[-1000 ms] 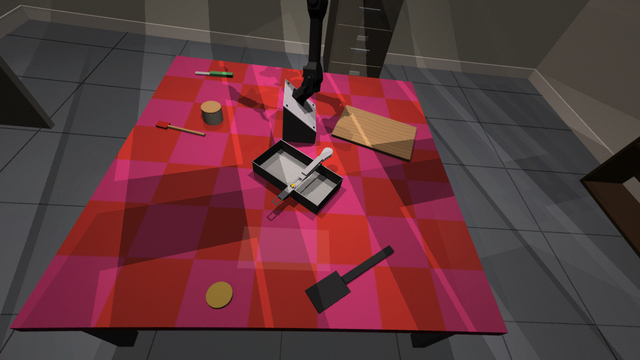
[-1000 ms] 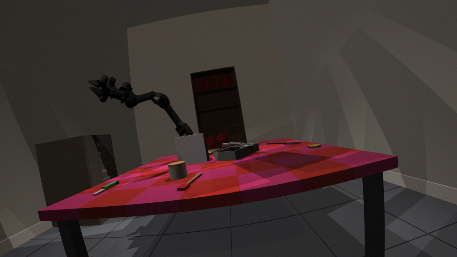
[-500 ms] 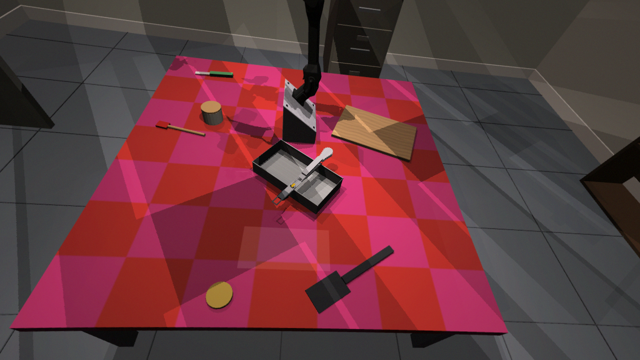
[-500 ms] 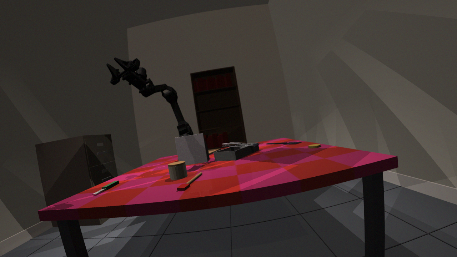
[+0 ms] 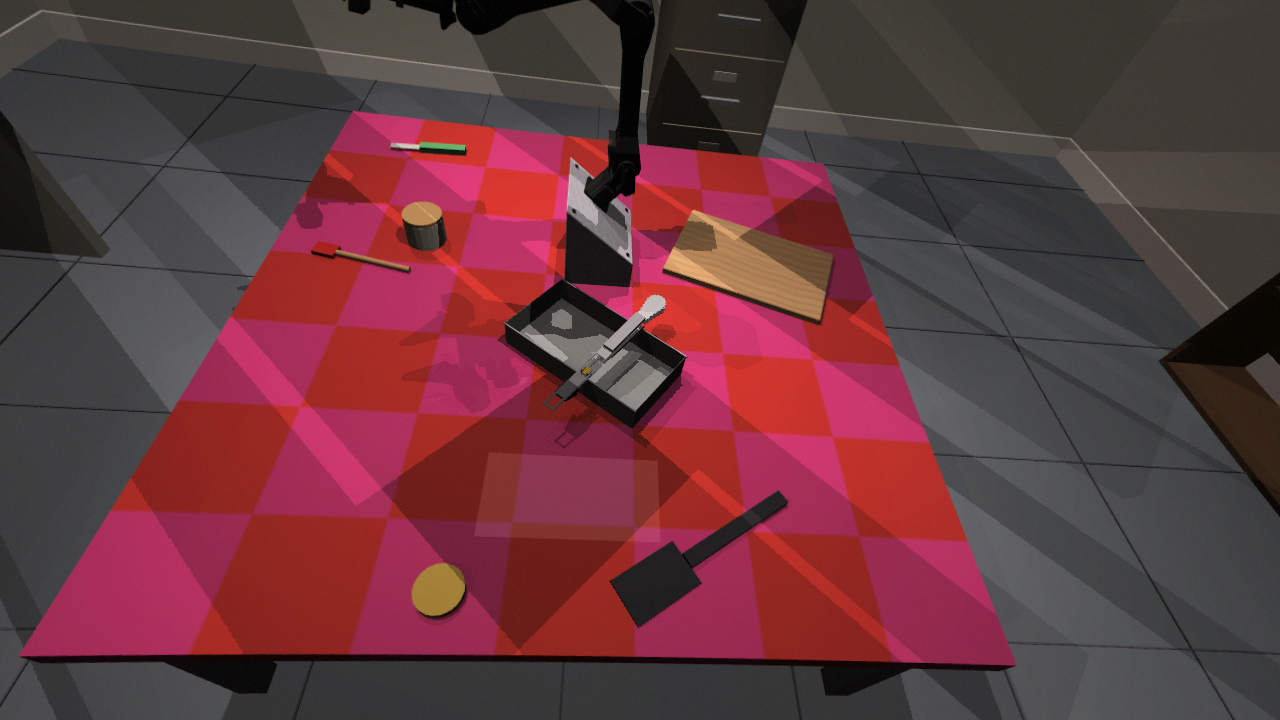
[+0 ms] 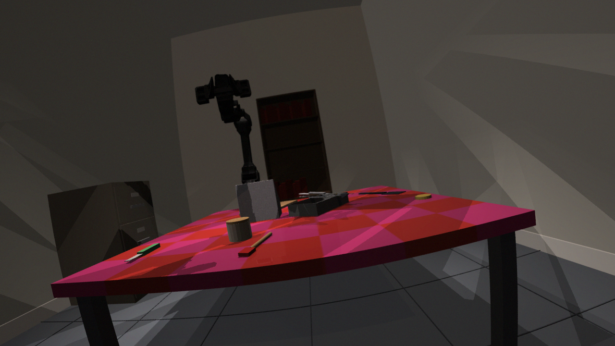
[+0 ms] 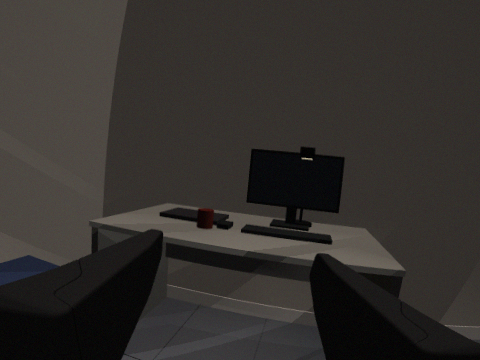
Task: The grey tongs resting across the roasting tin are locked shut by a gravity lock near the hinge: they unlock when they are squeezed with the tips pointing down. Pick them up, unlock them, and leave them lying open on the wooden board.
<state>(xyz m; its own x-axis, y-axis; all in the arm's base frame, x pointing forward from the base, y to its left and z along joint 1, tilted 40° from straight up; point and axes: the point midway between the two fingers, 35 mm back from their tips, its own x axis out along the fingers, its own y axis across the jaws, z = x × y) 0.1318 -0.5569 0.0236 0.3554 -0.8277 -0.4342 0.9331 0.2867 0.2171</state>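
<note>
Now: gripper tip 48 cm to the right of the yellow lock, 47 cm above it and 30 cm short of it. Also, from my gripper tip: green-handled tool (52 cm below, 38 cm behind, 2 cm to the right); then red spatula (53 cm below, 4 cm to the right, 4 cm ahead); then cork-topped cylinder (50 cm below, 9 cm to the left, 5 cm behind).
</note>
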